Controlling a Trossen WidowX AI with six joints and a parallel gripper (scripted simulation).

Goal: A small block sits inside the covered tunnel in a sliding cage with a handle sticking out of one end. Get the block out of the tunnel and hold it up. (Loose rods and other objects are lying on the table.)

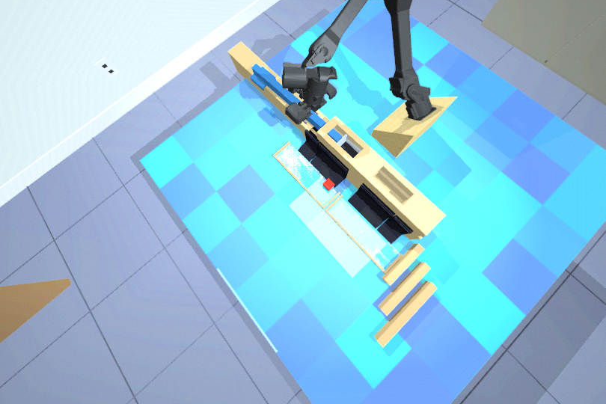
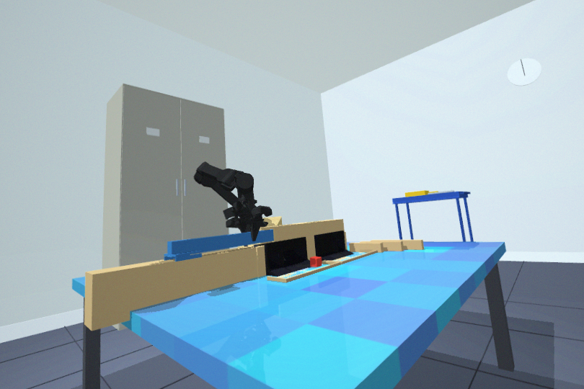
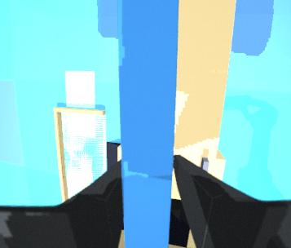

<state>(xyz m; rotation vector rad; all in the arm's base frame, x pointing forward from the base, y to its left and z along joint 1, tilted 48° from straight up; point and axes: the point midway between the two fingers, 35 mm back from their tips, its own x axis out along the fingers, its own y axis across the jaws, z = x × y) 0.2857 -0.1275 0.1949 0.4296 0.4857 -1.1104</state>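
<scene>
Right now my gripper tip is 7 cm to the right of the tan tunnel, 4 cm above it and 1 cm short of it. From my gripper tip the other things lie so: small red block 23 cm to the left, 9 cm below, 7 cm ahead.
</scene>
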